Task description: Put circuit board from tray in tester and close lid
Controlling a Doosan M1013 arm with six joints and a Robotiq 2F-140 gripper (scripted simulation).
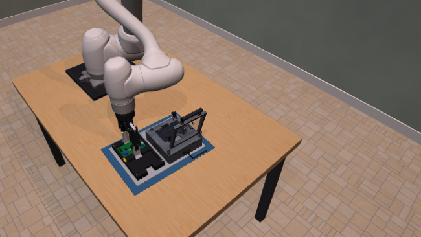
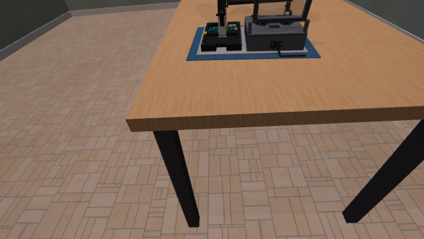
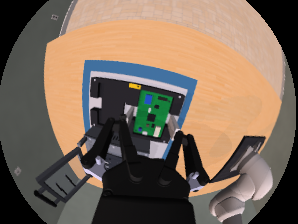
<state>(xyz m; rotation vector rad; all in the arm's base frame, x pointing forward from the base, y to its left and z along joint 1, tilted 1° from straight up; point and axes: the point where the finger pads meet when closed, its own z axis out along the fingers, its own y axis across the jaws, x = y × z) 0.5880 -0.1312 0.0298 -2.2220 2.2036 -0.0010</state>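
Now: the green circuit board 20 mm below my hand. Also, from my hand: latch hook: 230 mm to the left, 50 mm above; then lid: 180 mm ahead, 170 mm to the left, 140 mm above.
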